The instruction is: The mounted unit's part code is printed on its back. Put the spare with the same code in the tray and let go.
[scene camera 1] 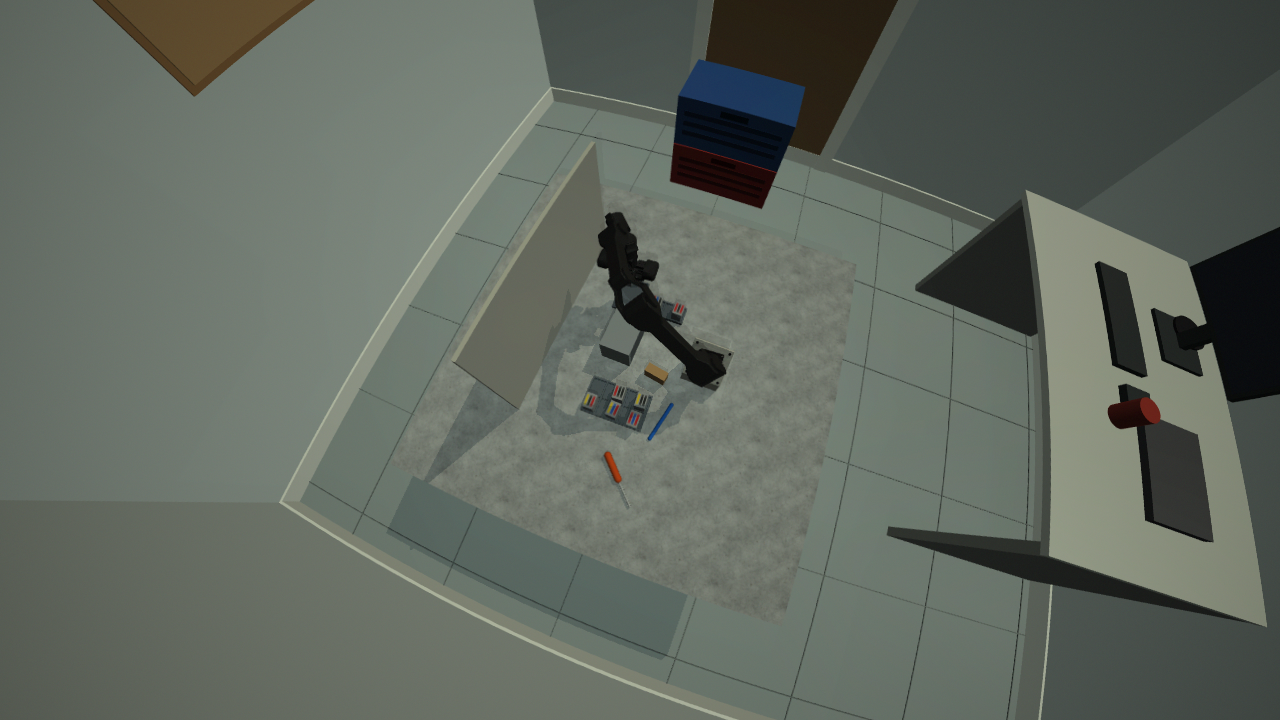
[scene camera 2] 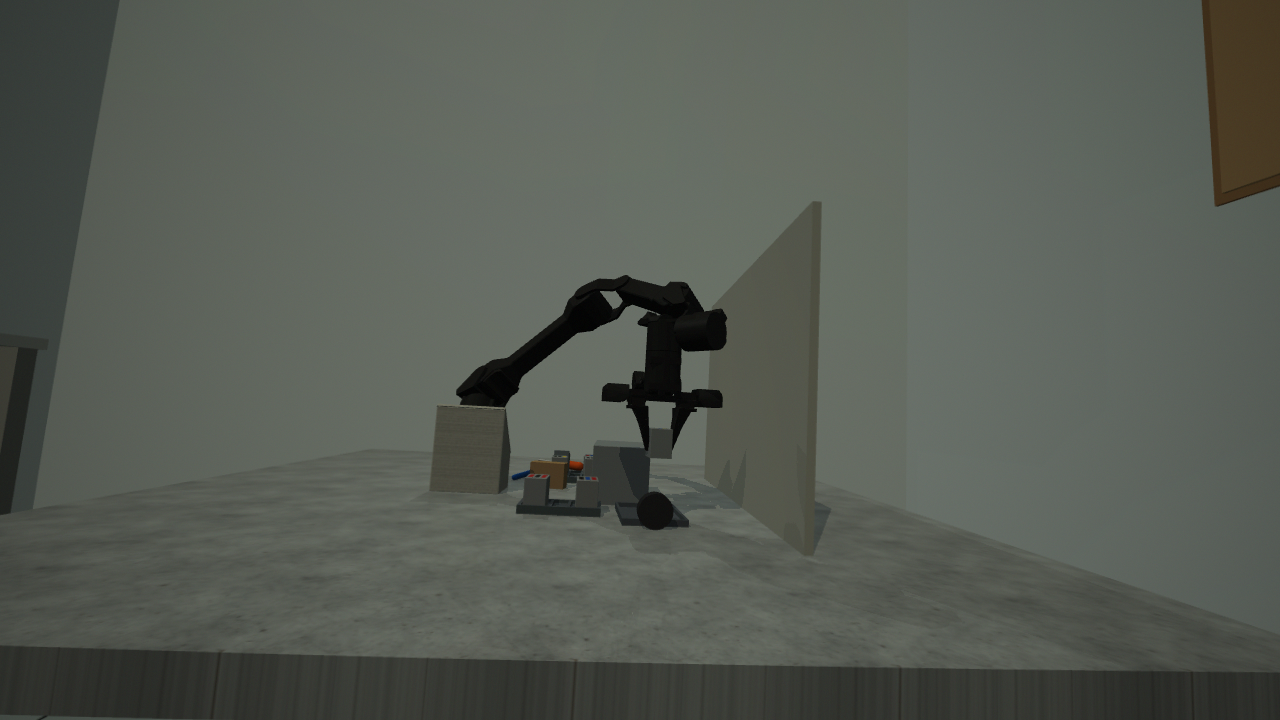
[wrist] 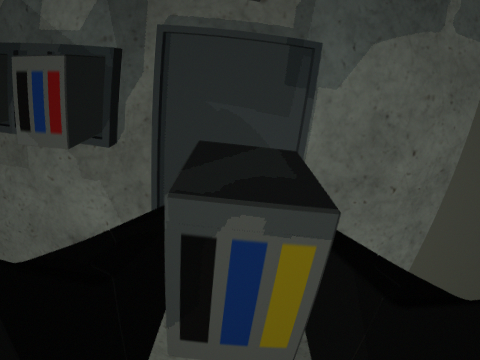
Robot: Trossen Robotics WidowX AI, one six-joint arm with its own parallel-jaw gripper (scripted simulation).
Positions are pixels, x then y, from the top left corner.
Scene:
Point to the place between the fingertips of my gripper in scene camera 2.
658, 451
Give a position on a tan cardboard box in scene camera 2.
558, 471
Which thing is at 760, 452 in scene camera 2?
A beige panel.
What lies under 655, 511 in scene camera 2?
A black tape roll.

